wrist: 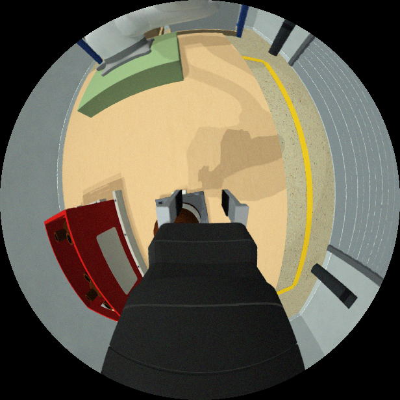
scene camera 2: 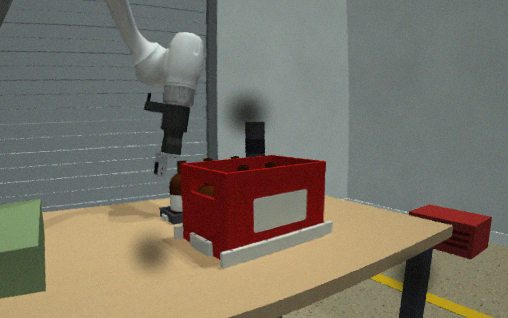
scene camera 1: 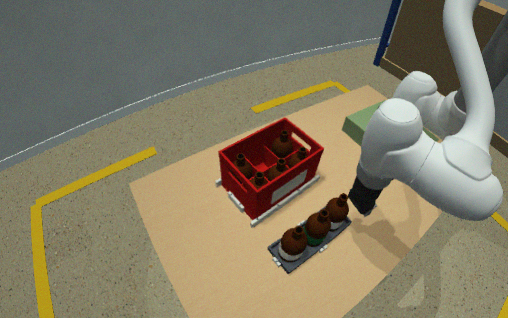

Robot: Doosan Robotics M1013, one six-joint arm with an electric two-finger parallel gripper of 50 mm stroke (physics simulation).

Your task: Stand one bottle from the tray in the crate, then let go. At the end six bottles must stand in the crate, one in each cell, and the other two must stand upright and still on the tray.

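Frame: origin at the arm's base, x right, y back, z down, level; metres.
Seen in the pictures: gripper, fingertip midpoint: (scene camera 2: 159, 175) (scene camera 1: 361, 207).
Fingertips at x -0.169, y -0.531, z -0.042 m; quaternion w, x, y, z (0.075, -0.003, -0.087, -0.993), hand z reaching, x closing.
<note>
A point is followed by its place in that frame.
The red crate (scene camera 1: 265, 200) @(y -0.747, x 0.028, z -0.024 m) (scene camera 2: 240, 200) @(y -0.553, x 0.225, z -0.045 m) (wrist: 95, 220) holds several brown bottles; the middle cell of its back row shows no bottle in scene camera 1. Three brown bottles stand upright in a row on the dark tray (scene camera 1: 289, 268) @(y -0.789, x -0.164, z 0.072 m) (scene camera 2: 172, 216) @(y -0.530, x -0.074, z 0.055 m) (wrist: 199, 198): a white-labelled one (scene camera 1: 292, 243) @(y -0.776, x -0.131, z -0.043 m) at the near left end, a green-labelled one (scene camera 1: 317, 227) @(y -0.688, x -0.135, z -0.041 m) in the middle, and a white-labelled one (scene camera 1: 337, 210) @(y -0.603, x -0.130, z -0.043 m) (scene camera 2: 176, 186) @(y -0.554, x -0.096, z -0.020 m) (wrist: 187, 216) at the far right end. My gripper (scene camera 1: 370, 210) @(y -0.531, x -0.169, z -0.042 m) (scene camera 2: 160, 166) @(y -0.531, x -0.169, z -0.042 m) (wrist: 201, 197) is open and empty, beside that end bottle near neck height; its left finger partly hides the bottle in the wrist view.
White rails (scene camera 1: 285, 202) (scene camera 2: 280, 243) lie along the crate's base. A green block (scene camera 1: 357, 122) @(y -0.180, x 0.123, z -0.006 m) (scene camera 2: 20, 250) @(y -0.166, x 0.179, z 0.000 m) (wrist: 135, 75) stands on the table toward the arm's base. A red box (scene camera 2: 450, 230) shows beyond the table edge in scene camera 2.
</note>
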